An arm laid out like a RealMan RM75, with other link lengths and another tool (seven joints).
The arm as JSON. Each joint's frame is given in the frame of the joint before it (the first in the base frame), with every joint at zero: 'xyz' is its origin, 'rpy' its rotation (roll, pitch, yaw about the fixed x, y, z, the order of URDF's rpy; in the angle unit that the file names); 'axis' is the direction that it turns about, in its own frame. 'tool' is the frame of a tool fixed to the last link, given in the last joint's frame.
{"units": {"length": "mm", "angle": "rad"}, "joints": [
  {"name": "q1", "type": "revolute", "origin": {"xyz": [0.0, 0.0, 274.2], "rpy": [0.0, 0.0, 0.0]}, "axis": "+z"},
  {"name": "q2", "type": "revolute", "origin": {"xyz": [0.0, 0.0, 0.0], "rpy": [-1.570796, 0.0, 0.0]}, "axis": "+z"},
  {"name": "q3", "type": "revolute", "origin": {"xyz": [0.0, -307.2, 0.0], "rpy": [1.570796, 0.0, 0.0]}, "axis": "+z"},
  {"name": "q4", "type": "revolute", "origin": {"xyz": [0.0, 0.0, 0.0], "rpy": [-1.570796, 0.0, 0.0]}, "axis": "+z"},
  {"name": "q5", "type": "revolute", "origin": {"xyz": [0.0, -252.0, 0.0], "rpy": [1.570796, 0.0, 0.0]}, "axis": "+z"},
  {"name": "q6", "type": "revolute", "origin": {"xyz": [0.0, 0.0, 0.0], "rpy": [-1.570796, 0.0, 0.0]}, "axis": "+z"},
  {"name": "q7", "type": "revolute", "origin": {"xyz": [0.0, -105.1, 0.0], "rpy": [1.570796, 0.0, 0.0]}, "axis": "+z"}
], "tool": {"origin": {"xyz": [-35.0, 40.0, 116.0], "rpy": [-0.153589, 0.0, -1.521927]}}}
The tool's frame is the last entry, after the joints.
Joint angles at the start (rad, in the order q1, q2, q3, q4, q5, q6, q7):
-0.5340, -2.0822, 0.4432, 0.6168, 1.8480, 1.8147, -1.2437
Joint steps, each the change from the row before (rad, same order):
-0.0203, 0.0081, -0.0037, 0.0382, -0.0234, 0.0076, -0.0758
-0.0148, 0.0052, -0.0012, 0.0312, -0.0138, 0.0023, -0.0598
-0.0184, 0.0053, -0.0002, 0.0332, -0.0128, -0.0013, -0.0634
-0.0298, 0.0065, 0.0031, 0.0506, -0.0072, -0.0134, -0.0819
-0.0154, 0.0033, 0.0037, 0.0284, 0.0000, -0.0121, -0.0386
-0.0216, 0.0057, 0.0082, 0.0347, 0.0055, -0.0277, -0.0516
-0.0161, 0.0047, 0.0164, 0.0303, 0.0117, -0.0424, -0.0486
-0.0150, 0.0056, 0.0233, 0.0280, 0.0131, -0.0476, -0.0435
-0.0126, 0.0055, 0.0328, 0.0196, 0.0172, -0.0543, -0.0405
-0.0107, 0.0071, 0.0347, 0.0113, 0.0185, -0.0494, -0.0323
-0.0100, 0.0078, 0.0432, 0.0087, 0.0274, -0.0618, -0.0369
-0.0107, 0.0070, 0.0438, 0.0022, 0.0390, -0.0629, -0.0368
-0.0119, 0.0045, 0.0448, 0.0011, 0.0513, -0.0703, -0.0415
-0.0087, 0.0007, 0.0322, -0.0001, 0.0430, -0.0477, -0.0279
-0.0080, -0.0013, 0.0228, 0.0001, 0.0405, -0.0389, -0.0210
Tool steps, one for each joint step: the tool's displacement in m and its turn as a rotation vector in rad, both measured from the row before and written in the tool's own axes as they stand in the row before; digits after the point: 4 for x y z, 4 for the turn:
0.0082, 0.0193, 0.0051, -0.0133, -0.0002, -0.0165
0.0053, 0.0139, 0.0041, -0.0046, 0.0004, -0.0146
0.0055, 0.0148, 0.0057, -0.0026, -0.0002, -0.0144
0.0085, 0.0194, 0.0101, 0.0091, 0.0023, -0.0097
0.0049, 0.0095, 0.0054, 0.0095, 0.0044, 0.0007
0.0082, 0.0116, 0.0080, 0.0185, 0.0151, 0.0001
0.0093, 0.0076, 0.0075, 0.0266, 0.0288, -0.0029
0.0095, 0.0068, 0.0080, 0.0290, 0.0308, 0.0025
0.0090, 0.0033, 0.0086, 0.0351, 0.0330, -0.0007
0.0077, 0.0013, 0.0076, 0.0361, 0.0283, 0.0017
0.0093, -0.0012, 0.0083, 0.0465, 0.0386, 0.0014
0.0091, -0.0043, 0.0084, 0.0548, 0.0414, 0.0014
0.0100, -0.0060, 0.0092, 0.0605, 0.0509, 0.0043
0.0060, -0.0058, 0.0070, 0.0465, 0.0346, 0.0081
0.0050, -0.0049, 0.0058, 0.0377, 0.0304, 0.0110

